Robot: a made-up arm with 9 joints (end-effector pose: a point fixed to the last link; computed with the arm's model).
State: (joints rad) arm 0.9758 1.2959 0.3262 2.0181 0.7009 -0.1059 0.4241 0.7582 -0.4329
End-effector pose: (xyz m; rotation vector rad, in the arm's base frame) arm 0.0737 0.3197 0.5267 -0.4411 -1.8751 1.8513
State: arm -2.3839 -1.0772 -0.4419 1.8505 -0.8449 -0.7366 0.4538 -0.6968 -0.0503
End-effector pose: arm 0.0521 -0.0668 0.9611 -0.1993 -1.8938 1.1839
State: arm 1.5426 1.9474 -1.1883 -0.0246 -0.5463 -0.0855 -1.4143 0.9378 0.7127
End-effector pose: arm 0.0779 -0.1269 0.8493 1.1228 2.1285 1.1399
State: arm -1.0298 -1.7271 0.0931 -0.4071 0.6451 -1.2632 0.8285 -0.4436 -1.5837
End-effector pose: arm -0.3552 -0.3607 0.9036 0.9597 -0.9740 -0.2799
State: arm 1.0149 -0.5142 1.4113 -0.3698 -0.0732 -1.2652 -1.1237 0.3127 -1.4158
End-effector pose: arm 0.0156 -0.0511 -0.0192 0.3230 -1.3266 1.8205
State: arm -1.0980 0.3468 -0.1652 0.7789 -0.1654 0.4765 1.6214 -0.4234 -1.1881
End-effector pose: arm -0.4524 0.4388 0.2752 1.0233 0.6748 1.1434
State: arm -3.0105 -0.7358 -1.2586 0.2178 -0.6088 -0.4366 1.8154 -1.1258 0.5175
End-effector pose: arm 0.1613 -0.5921 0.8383 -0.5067 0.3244 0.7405
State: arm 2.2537 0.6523 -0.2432 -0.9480 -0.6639 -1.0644 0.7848 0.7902 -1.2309
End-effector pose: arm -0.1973 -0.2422 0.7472 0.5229 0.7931 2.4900
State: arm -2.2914 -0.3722 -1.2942 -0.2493 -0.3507 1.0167 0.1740 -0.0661 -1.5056
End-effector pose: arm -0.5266 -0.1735 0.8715 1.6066 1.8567 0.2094
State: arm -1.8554 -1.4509 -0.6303 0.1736 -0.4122 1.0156 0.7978 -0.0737 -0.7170
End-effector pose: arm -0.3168 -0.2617 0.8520 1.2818 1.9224 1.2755
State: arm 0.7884 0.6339 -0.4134 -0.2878 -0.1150 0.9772 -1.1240 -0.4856 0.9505
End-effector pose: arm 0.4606 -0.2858 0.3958 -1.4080 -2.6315 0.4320
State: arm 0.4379 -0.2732 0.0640 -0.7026 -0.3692 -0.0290 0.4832 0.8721 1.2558
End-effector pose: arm 0.0575 -0.1676 0.1289 -1.5321 1.7119 1.1776
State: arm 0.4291 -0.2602 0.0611 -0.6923 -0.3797 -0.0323 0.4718 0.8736 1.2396
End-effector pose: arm 0.0566 -0.1630 0.1307 -1.5574 1.6823 1.1458
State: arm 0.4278 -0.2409 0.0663 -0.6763 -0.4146 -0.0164 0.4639 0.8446 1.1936
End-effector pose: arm 0.0524 -0.1572 0.1383 -1.6185 1.5950 1.0636
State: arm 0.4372 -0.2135 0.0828 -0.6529 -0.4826 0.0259 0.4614 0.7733 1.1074
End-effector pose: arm 0.0433 -0.1500 0.1518 -1.7191 1.4282 0.9148
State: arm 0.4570 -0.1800 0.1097 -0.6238 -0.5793 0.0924 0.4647 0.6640 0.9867
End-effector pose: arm 0.0295 -0.1413 0.1667 -1.8390 1.1928 0.7131
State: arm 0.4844 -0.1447 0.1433 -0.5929 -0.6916 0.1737 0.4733 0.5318 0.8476
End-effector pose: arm 0.0145 -0.1318 0.1775 -1.9518 0.9236 0.4931
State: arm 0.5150 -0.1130 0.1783 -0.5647 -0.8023 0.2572 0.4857 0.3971 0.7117
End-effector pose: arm 0.0029 -0.1229 0.1826 -2.0399 0.6662 0.2952
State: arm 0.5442 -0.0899 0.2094 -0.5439 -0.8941 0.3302 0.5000 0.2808 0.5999
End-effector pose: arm -0.0028 -0.1160 0.1838 -2.0993 0.4634 0.1488
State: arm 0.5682 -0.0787 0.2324 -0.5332 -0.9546 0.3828 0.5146 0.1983 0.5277
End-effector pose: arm -0.0038 -0.1120 0.1841 -2.1333 0.3418 0.0661
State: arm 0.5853 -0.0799 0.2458 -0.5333 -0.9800 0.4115 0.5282 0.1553 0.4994
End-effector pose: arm -0.0024 -0.1115 0.1849 -2.1479 0.3045 0.0424
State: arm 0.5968 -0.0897 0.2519 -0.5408 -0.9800 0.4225 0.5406 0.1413 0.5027
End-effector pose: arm -0.0002 -0.1134 0.1863 -2.1497 0.3249 0.0577
